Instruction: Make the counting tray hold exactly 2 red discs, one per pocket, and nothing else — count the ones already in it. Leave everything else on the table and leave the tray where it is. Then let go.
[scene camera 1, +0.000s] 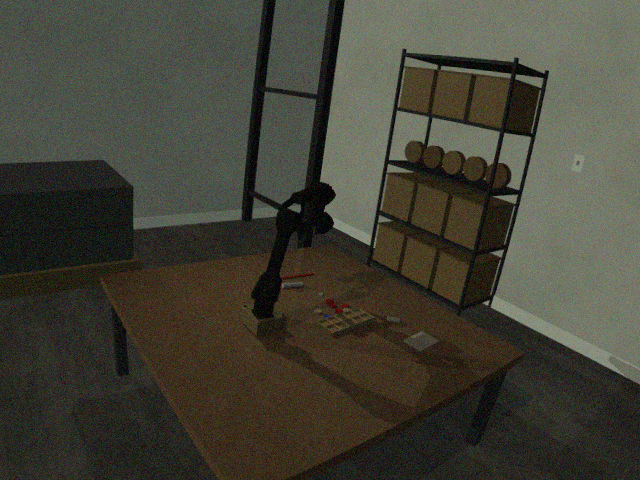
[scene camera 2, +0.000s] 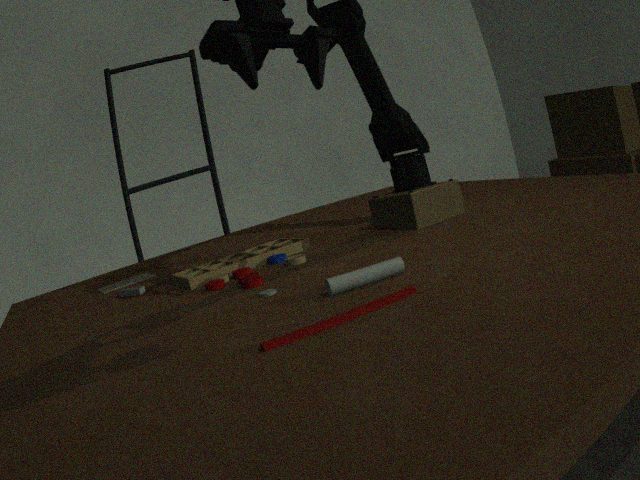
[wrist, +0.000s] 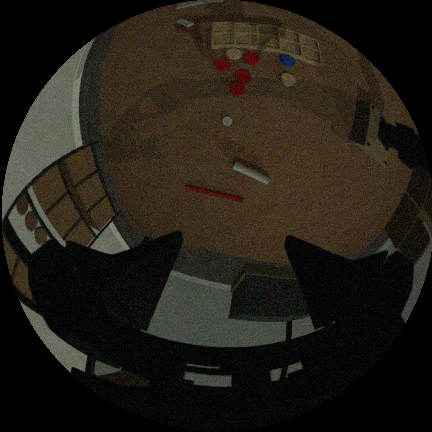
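Note:
The tan counting tray (scene camera 1: 336, 328) (scene camera 2: 192, 281) (wrist: 258, 36) lies flat, split into square pockets. In the dim wrist view I see no disc in its pockets. Several red discs lie on the table beside it: one red disc (scene camera 2: 215, 284) (wrist: 223, 64) is apart, another red disc (wrist: 251, 58) is close to the tray wall, and two more, a red disc (wrist: 243, 76) and a red disc (wrist: 237, 88), touch or nearly touch. My gripper (scene camera 2: 286, 87) (wrist: 234, 238) is open and empty, high above the table, away from tray and discs.
A blue disc (scene camera 2: 276, 258) (wrist: 287, 60) and cream discs (wrist: 233, 53) (wrist: 288, 79) lie by the tray. A pale disc (wrist: 227, 121), white cylinder (scene camera 2: 365, 276) (wrist: 251, 173), red rod (scene camera 2: 338, 319) (wrist: 214, 193), small grey block (scene camera 1: 393, 319) (wrist: 184, 23) and pale square (scene camera 1: 421, 341) lie farther out.

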